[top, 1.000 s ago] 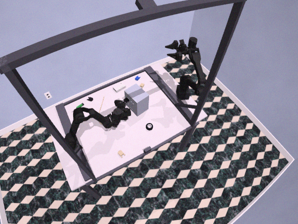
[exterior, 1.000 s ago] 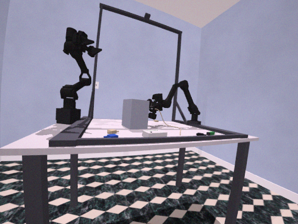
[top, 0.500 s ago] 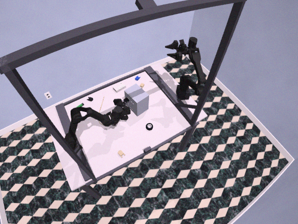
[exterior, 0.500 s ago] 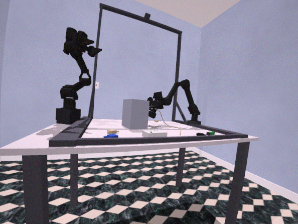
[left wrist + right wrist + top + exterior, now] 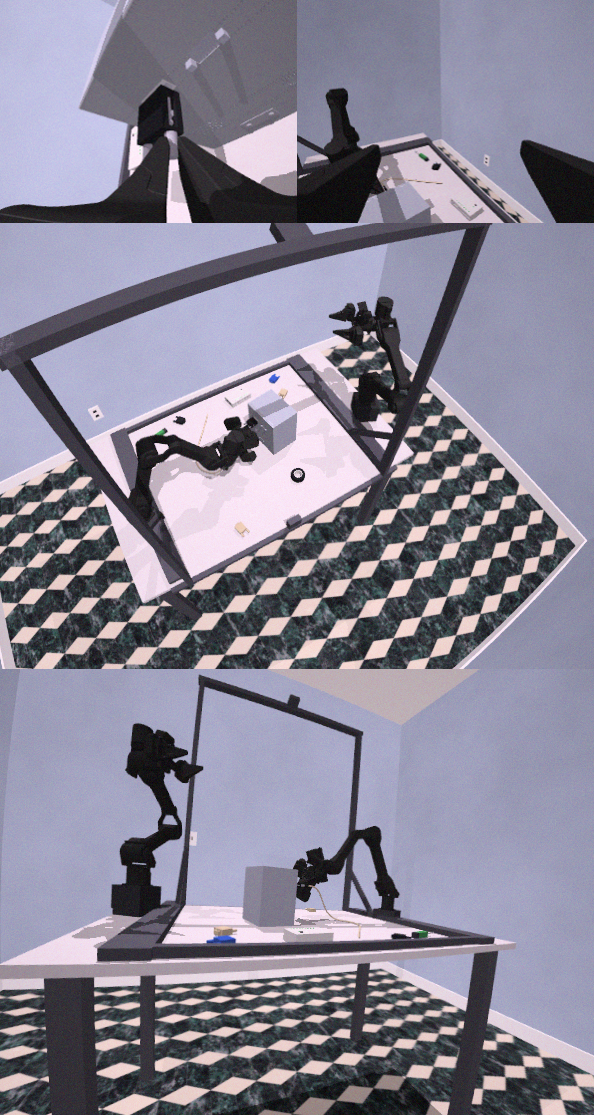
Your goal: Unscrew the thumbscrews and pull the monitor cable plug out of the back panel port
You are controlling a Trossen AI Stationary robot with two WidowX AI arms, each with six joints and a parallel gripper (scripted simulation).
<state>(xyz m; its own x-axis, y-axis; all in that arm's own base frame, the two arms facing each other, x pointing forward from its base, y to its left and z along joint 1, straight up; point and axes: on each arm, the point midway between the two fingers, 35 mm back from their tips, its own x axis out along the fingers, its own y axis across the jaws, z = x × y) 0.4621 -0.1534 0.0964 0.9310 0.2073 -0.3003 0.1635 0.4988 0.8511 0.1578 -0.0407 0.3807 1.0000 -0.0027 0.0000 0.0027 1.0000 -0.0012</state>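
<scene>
Right now my left hand is 13 cm to the left of the grey box, 5 cm above it and 3 cm short of it.
</scene>
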